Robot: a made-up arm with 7 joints.
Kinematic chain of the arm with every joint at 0, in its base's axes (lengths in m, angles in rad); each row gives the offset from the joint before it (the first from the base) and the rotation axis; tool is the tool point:
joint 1: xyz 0 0.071 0 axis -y
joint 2: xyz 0 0.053 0 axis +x
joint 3: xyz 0 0 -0.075 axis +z
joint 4: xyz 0 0 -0.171 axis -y
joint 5: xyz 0 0 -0.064 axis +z
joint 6: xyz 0 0 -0.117 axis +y
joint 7: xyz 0 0 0 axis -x
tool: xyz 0 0 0
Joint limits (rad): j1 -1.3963..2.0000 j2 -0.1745..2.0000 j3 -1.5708..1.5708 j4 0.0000..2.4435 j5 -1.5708..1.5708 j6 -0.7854..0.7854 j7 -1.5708..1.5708
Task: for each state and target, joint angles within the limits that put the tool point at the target. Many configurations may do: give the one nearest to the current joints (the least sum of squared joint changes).
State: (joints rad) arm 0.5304 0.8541 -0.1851 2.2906 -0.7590 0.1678 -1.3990
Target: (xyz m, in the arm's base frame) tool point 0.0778 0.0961 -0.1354
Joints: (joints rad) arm -0.0415 0.4404 -0.7744 2.4416 -0.7590 0.1678 -1.3990
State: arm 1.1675 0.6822 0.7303 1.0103 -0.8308 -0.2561 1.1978
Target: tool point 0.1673 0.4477 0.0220
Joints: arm 1.0594 0.8071 0.8959 1.1052 -0.8308 -0.2561 1.1978
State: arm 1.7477 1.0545 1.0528 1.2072 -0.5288 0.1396 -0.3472
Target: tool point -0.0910 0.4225 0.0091
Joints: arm 1.9036 1.2353 1.3572 1.5237 -0.5288 0.1396 -0.3472
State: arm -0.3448 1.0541 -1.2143 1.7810 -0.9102 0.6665 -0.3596
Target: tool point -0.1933 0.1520 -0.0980
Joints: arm -1.1016 0.9206 -1.5708 2.1074 -0.9102 0.6665 -0.3596
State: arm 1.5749 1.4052 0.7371 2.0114 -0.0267 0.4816 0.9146
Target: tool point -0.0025 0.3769 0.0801
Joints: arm 1.4656 0.9506 1.0997 1.8308 -0.0267 0.4816 0.9146
